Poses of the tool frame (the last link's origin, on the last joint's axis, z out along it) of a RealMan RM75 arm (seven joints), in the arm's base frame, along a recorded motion.
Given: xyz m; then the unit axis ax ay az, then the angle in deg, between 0 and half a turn.
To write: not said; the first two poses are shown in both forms.
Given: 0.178 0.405 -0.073 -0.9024 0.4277 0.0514 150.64
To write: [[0.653 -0.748 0.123 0.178], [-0.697 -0.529 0.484 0.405], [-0.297 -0.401 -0.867 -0.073], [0 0 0 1]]
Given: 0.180 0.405 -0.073 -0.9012 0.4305 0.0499 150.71
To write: [[0.648 -0.751 0.126 0.180], [-0.702 -0.525 0.481 0.405], [-0.295 -0.401 -0.867 -0.073], [0 0 0 1]]
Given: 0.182 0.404 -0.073 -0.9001 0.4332 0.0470 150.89
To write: [[0.644 -0.753 0.131 0.182], [-0.708 -0.522 0.476 0.404], [-0.290 -0.400 -0.870 -0.073], [0 0 0 1]]
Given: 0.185 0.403 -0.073 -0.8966 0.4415 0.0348 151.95
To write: [[0.631 -0.762 0.149 0.185], [-0.729 -0.516 0.451 0.403], [-0.266 -0.393 -0.880 -0.073], [0 0 0 1]]
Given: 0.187 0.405 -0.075 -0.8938 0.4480 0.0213 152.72
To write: [[0.620 -0.766 0.169 0.187], [-0.747 -0.510 0.428 0.405], [-0.241 -0.392 -0.888 -0.075], [0 0 0 1]]
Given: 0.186 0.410 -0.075 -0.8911 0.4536 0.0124 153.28
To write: [[0.610 -0.771 0.183 0.186], [-0.760 -0.504 0.411 0.410], [-0.225 -0.390 -0.893 -0.075], [0 0 0 1]]
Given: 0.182 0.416 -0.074 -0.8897 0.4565 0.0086 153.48
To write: [[0.605 -0.773 0.189 0.182], [-0.766 -0.500 0.405 0.416], [-0.218 -0.390 -0.895 -0.074], [0 0 0 1]]
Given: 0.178 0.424 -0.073 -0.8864 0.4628 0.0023 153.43
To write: [[0.594 -0.778 0.203 0.178], [-0.776 -0.489 0.399 0.424], [-0.211 -0.394 -0.894 -0.073], [0 0 0 1]]
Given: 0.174 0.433 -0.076 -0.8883 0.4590 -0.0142 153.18
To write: [[0.601 -0.765 0.231 0.174], [-0.778 -0.494 0.388 0.433], [-0.183 -0.413 -0.892 -0.076], [0 0 0 1]]
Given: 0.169 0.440 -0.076 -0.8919 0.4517 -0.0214 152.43
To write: [[0.614 -0.750 0.245 0.169], [-0.770 -0.502 0.395 0.440], [-0.173 -0.431 -0.886 -0.076], [0 0 0 1]]
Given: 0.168 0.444 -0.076 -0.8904 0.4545 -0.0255 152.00
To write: [[0.610 -0.750 0.256 0.168], [-0.774 -0.494 0.396 0.444], [-0.171 -0.440 -0.882 -0.076], [0 0 0 1]]
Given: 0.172 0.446 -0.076 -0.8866 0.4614 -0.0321 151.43
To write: [[0.598 -0.753 0.274 0.172], [-0.784 -0.478 0.396 0.446], [-0.167 -0.452 -0.876 -0.076], [0 0 0 1]]
